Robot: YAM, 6 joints.
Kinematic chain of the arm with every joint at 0, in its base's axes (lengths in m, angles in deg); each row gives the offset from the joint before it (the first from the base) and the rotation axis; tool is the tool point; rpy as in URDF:
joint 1: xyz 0 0 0.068 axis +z
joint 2: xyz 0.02 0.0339 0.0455 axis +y
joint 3: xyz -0.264 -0.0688 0 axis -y
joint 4: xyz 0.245 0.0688 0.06 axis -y
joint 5: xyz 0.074 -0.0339 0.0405 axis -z
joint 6: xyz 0.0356 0 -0.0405 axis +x
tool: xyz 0 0 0 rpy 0 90 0
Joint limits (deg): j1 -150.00..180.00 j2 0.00..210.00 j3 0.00..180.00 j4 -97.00..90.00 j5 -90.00..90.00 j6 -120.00..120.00
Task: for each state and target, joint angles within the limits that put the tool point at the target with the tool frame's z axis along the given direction. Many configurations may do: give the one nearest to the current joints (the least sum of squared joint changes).
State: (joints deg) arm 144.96 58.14 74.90 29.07 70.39 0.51
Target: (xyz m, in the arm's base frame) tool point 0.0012 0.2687 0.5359 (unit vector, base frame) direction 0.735 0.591 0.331
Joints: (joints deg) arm 95.76 77.14 90.04 19.87 52.28 0.51
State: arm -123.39 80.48 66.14 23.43 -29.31 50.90
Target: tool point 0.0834 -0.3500 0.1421 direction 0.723 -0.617 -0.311
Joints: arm -80.03 106.16 45.23 37.94 -37.24 50.90
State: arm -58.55 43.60 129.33 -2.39 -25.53 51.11
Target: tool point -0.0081 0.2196 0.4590 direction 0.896 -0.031 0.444
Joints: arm -79.73 2.09 80.51 -11.62 -61.13 51.11
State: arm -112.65 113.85 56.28 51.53 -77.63 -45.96
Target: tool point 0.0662 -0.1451 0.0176 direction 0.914 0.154 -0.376
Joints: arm -77.40 113.39 14.15 16.68 -67.72 -45.96
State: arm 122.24 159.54 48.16 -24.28 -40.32 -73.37
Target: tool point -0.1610 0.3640 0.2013 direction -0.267 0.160 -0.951
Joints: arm 112.92 112.93 87.75 -50.01 -10.57 -73.37
